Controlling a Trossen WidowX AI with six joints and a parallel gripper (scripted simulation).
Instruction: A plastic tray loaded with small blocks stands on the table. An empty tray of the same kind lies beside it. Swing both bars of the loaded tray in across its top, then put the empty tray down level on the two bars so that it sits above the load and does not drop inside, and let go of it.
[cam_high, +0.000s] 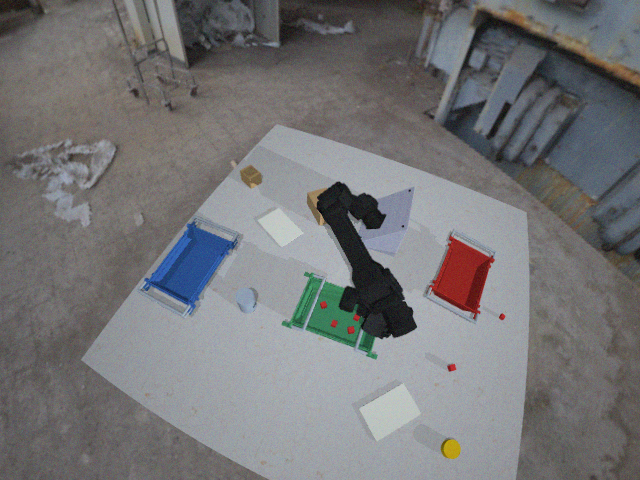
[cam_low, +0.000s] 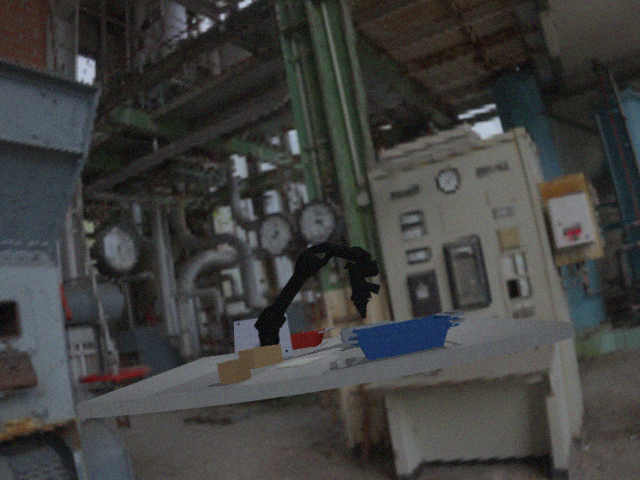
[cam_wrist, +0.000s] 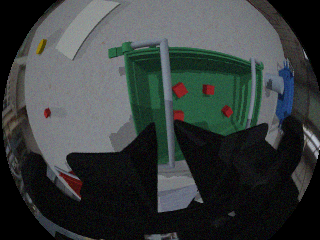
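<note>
The red tray lies 320 mm behind my gripper tip, 230 mm to the left of it and 40 mm below it. Round my gripper tip: grey cylinder: 110 mm ahead, 350 mm to the right, 50 mm below; then yellow disc: 200 mm ahead, 370 mm to the left, 80 mm below.
</note>
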